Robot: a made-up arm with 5 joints.
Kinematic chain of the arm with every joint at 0, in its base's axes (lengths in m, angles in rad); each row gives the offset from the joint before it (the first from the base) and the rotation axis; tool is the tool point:
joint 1: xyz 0 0 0.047 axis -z
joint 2: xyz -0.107 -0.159 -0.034 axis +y
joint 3: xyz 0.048 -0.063 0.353 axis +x
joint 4: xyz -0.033 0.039 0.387 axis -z
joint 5: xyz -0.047 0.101 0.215 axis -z
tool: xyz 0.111 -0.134 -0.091
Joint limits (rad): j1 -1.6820..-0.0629 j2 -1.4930..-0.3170 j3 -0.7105..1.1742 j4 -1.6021..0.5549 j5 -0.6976..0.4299
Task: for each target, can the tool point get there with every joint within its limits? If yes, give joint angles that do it. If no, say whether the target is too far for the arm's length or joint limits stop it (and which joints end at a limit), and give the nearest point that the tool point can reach.
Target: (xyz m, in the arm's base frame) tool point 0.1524 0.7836 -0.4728
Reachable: no: joint limits stop it (at a limit: joint 1, joint 2, joint 3, joint 5) | nearest point -0.7507 0.1940 0.0234 | short by 1.187 m
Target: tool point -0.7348 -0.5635 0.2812
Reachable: yes | joints -0.5364 -1.3454 -0.1707 -0.5429 0.1061
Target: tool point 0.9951 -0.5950 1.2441
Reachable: no: too far | nearest point 0.5775 -0.3930 0.7327 | short by 0.690 m
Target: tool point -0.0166 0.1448 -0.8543
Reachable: no: joint limits stop it (at a limit: joint 1, joint 2, joint 3, joint 4, joint 5) | nearest point -0.7582 0.1860 0.0041 | short by 1.135 m
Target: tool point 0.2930 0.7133 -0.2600
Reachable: no: joint limits stop it (at a limit: joint 1, joint 2, joint 3, joint 5) | nearest point -0.2660 0.2284 0.6241 | short by 1.153 m
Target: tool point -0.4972 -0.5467 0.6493
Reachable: yes | joints -0.4949 -0.8370 0.1068 -0.9429 0.2288
